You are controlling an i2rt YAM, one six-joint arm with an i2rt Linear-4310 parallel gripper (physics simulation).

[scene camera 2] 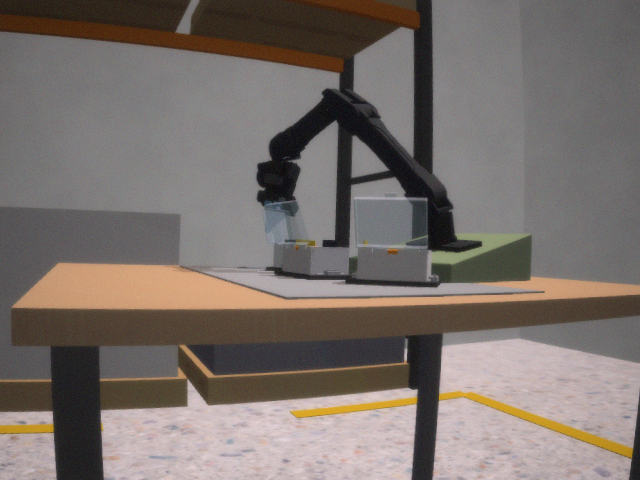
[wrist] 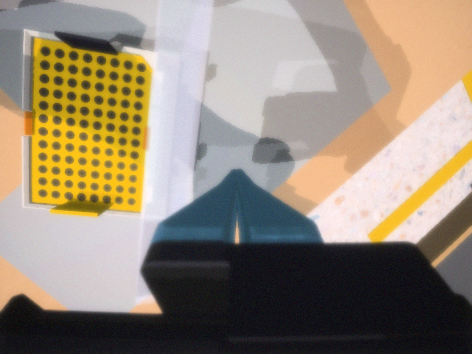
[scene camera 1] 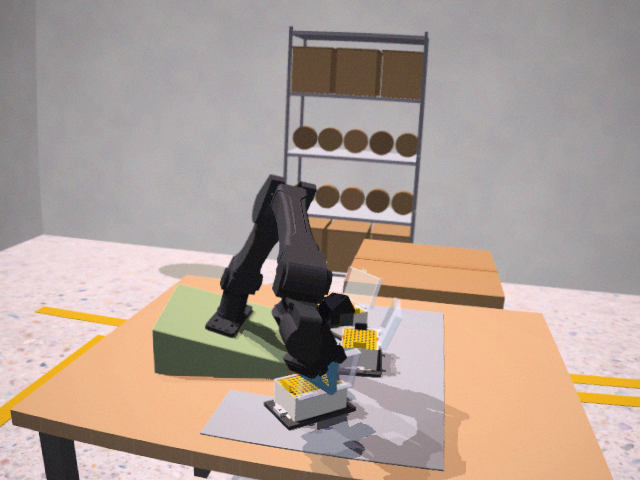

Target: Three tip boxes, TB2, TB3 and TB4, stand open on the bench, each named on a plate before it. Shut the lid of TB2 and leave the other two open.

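Seen in the pictures: gripper, fingertip midpoint: [scene camera 2: 266,232] [wrist: 236,177] [scene camera 1: 333,392]; arm's base, origin of the base link: [scene camera 2: 442,246] [scene camera 1: 229,318].
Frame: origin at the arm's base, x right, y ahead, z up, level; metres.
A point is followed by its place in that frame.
The nearest tip box [scene camera 1: 316,404] @[x 0.293, y 0.256, z -0.035 m] [wrist: 90,125] in the first scene view is white with a yellow tip rack. Its clear lid [scene camera 1: 353,364] @[x 0.280, y 0.321, z 0.053 m] [wrist: 176,175] @[x 0.316, y 0.277, z 0.077 m] stands open. The middle box [scene camera 1: 368,357] @[x 0.073, y 0.345, z -0.030 m] [scene camera 2: 316,259] @[x -0.047, y 0.348, z -0.033 m] and the far box [scene camera 2: 393,264] @[x -0.206, y 0.284, z -0.034 m] also have raised clear lids [scene camera 1: 391,326] [scene camera 2: 391,222]. The plate lettering is too small to read, so I cannot tell which box is TB2. My gripper [scene camera 1: 331,387] @[x 0.344, y 0.292, z 0.023 m] [wrist: 236,177] @[x 0.344, y 0.292, z 0.023 m] is shut and empty. Its blue fingers are beside the nearest box's lid, on its outer side in the wrist view; contact is unclear.
The boxes stand on a grey mat [scene camera 1: 421,439] @[x 0.327, y 0.463, z -0.070 m] [scene camera 2: 305,292] @[x -0.302, y 0.496, z -0.070 m] on the wooden bench [scene camera 1: 496,403] @[x 0.160, y 0.631, z -0.073 m] [scene camera 2: 129,289] @[x -0.223, y 0.720, z -0.073 m]. A green wedge [scene camera 1: 222,356] @[x 0.160, y 0.029, z -0.022 m] [scene camera 2: 496,263] @[x -0.142, y -0.032, z -0.033 m] bears the arm's base. A shelf rack [scene camera 1: 421,103] stands beyond the bench.
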